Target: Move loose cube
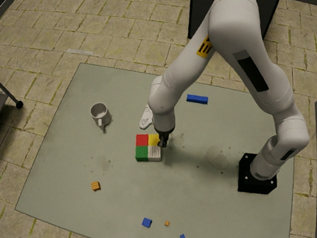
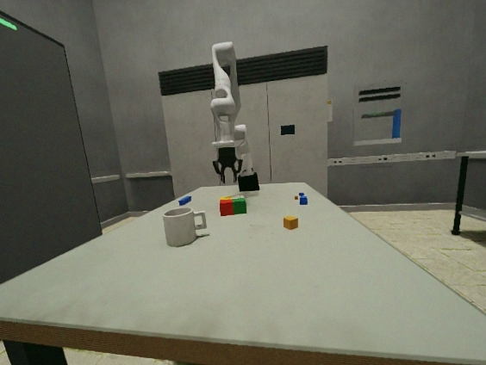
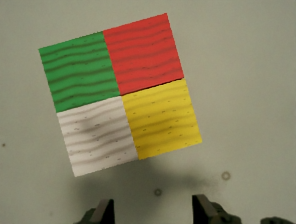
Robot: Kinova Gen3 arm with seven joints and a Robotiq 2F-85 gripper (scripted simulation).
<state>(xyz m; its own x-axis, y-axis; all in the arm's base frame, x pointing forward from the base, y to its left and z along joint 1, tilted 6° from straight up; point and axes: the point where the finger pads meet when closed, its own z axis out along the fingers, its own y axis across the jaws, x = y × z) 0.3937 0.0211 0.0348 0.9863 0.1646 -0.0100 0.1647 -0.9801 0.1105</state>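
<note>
Right now the yellow cube is 10 cm below my hand and 5 cm ahead of it. Round my hand: green cube (10 cm below, 8 cm ahead, 7 cm to the left); white cube (10 cm below, 5 cm to the left, 3 cm ahead); red cube (10 cm below, 10 cm ahead, 2 cm to the left).
</note>
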